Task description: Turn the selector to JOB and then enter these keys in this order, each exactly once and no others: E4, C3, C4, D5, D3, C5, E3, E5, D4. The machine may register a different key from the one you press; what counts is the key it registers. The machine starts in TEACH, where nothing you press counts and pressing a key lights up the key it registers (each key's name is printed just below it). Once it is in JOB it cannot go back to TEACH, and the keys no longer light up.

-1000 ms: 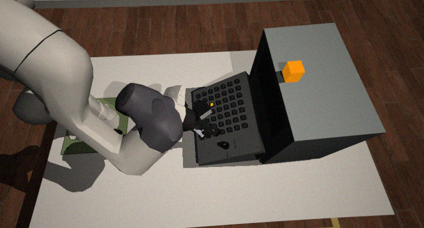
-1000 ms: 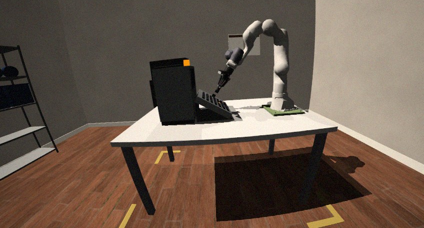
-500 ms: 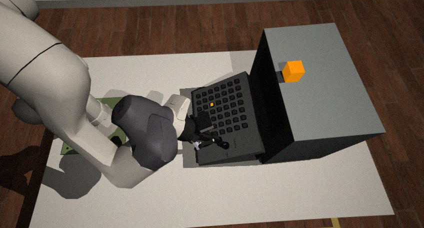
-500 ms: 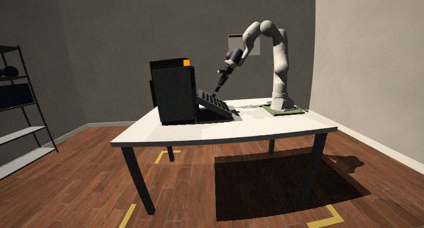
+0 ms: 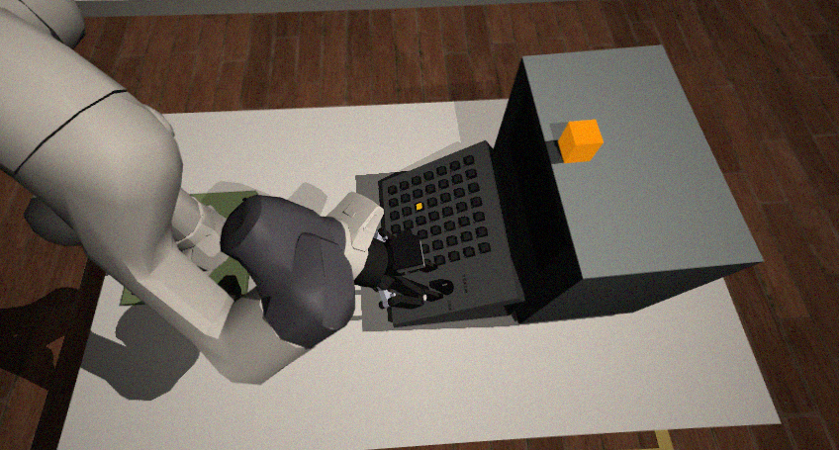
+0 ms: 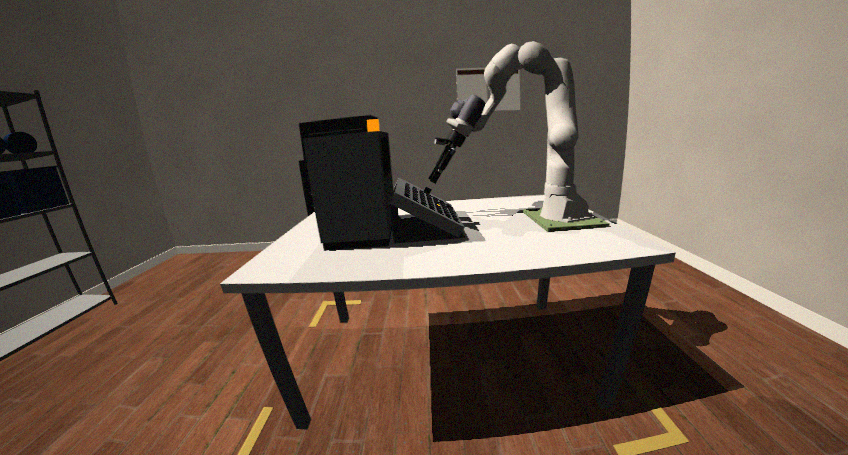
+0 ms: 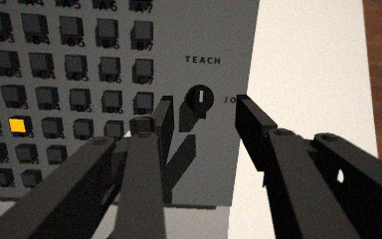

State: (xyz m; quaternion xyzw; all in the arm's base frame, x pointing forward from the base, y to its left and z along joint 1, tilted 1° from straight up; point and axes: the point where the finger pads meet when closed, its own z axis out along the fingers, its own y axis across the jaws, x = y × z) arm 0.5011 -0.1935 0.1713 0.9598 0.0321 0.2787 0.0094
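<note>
Now: the selector knob 70 mm below my hand and 40 mm ahead of it. Round my hand: c6 key: 90 mm to the left, 70 mm ahead, 60 mm below; then key C5: 130 mm to the left, 70 mm ahead, 60 mm below; then a7 key: 130 mm ahead, 60 mm to the left, 20 mm below.
</note>
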